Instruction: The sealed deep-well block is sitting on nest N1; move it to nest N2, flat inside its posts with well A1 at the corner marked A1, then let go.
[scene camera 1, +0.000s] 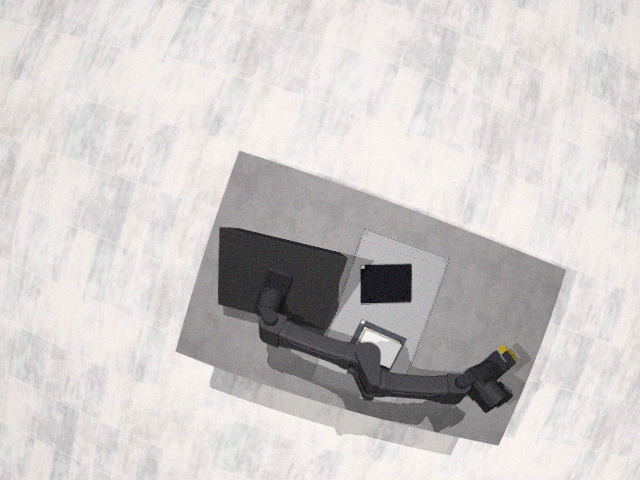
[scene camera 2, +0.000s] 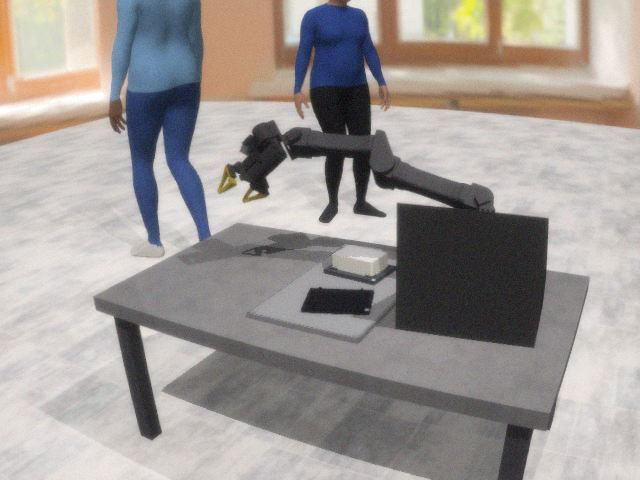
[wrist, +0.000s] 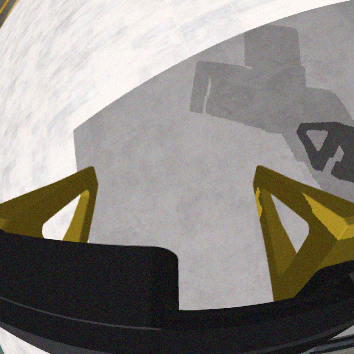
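The sealed deep-well block is white and sits on a dark nest, N1. The arm hides part of it in the first scene view. The other nest, N2, is a flat black plate with nothing on it. It has a small white mark at one corner and lies beside N1. My gripper is open and empty. It hangs high above the table's far end, well away from the block. The lettering A1 is too small to read.
Both nests stand on a light grey board on the grey table. A large dark panel stands upright near the arm's base. Two people stand behind the table.
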